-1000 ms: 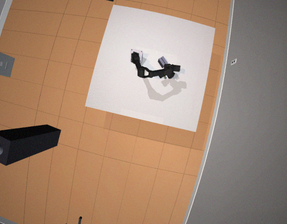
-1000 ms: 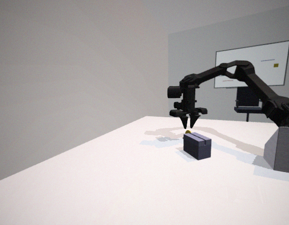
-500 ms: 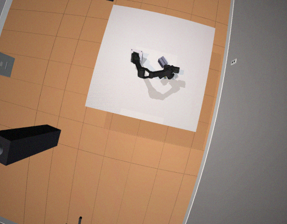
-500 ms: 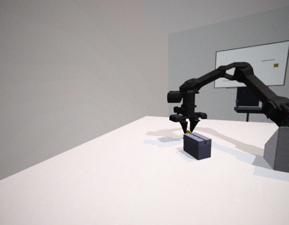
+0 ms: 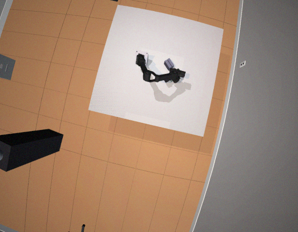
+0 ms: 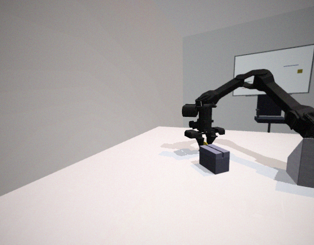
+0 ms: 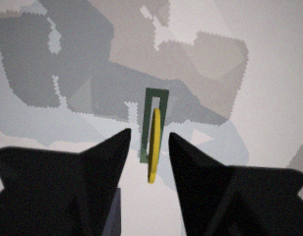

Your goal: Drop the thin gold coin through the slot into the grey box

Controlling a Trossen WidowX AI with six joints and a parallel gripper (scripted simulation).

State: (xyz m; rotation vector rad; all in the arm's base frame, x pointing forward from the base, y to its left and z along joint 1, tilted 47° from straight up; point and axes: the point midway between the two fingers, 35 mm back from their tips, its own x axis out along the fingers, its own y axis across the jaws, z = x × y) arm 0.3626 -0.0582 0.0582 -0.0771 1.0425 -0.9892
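My gripper tip is now 1 cm below the coin.
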